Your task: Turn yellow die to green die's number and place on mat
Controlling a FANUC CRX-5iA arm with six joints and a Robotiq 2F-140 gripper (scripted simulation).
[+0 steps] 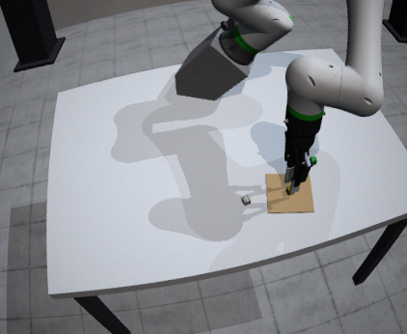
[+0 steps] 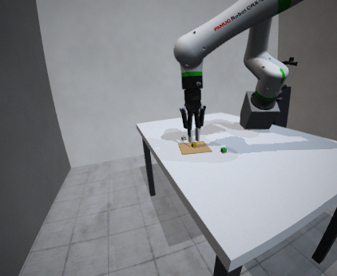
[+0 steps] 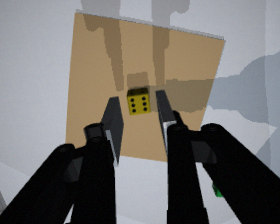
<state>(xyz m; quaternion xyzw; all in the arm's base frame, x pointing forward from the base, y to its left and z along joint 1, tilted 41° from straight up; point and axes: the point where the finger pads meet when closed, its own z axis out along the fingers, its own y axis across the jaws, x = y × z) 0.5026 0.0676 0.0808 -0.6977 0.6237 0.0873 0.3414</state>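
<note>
Now: hand 5 cm above the yellow die. Also, from my hand: white die 2 cm ahead, 13 cm to the right, 5 cm below; green die 11 cm behind, 10 cm to the left, 5 cm below; tan mat 6 cm below.
</note>
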